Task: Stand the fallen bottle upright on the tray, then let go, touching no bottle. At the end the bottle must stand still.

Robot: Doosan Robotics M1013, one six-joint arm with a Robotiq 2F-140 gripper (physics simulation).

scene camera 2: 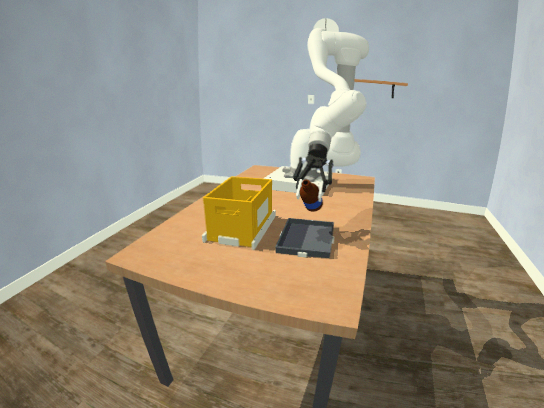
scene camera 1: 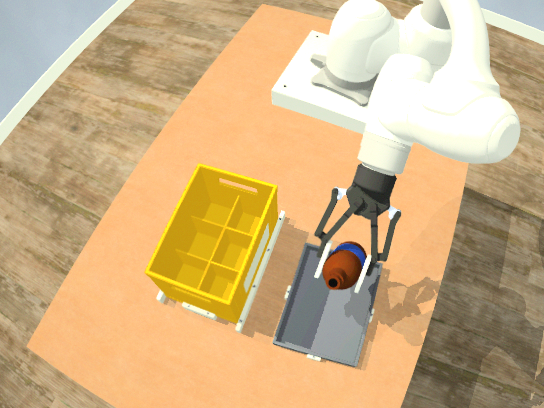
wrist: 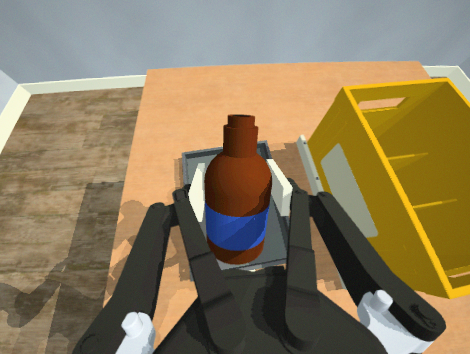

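Seen in the pictures: gripper, fingertip midpoint: (scene camera 2: pixel 308 198) (wrist: pixel 236 172); arm's base, origin of the base link: (scene camera 1: pixel 349 78).
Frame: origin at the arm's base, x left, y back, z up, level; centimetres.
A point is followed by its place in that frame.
A brown bottle (scene camera 1: pixel 341 270) @(x 25.0, y -62.1, z 17.0 cm) (scene camera 2: pixel 310 194) @(x 26.3, y -64.0, z 13.5 cm) (wrist: pixel 238 185) @(x 24.8, y -59.0, z 16.2 cm) with a blue band is held in the air above the back part of the grey tray (scene camera 1: pixel 335 325) @(x 29.0, y -66.4, z -4.7 cm) (scene camera 2: pixel 305 239) @(x 25.3, y -64.0, z -4.7 cm) (wrist: pixel 277 256) @(x 16.9, y -52.9, z -4.7 cm). In the scene camera 2 view it is tilted a little, neck up and leaning, with its base above the tray's level. My gripper (scene camera 1: pixel 343 267) (scene camera 2: pixel 310 190) @(x 25.1, y -62.5, z 11.2 cm) (wrist: pixel 236 172) @(x 25.1, y -62.5, z 11.2 cm) is shut on the bottle, one white pad on each side of its body. No other bottle shows on the tray.
A yellow crate (scene camera 1: pixel 257 240) @(x 7.1, y -62.5, z 10.8 cm) (scene camera 2: pixel 230 220) @(x 1.8, y -78.5, z 4.5 cm) (wrist: pixel 367 150) @(x 7.8, y -66.7, z 11.1 cm) with compartments stands beside the tray, with white rails (scene camera 1: pixel 254 286) @(x 8.8, y -68.1, z -2.2 cm) (scene camera 2: pixel 263 230) @(x 9.0, y -67.0, z -3.0 cm) (wrist: pixel 309 162) @(x 9.9, y -71.7, z -2.3 cm) at its foot. Small white stops (scene camera 1: pixel 314 357) @(x 28.5, y -75.3, z -3.7 cm) (scene camera 2: pixel 302 255) @(x 28.5, y -75.6, z -4.6 cm) sit against the tray's edges. The robot's base plate (scene camera 1: pixel 320 112) @(x -1.9, y -15.6, z -2.0 cm) is at the table's back.
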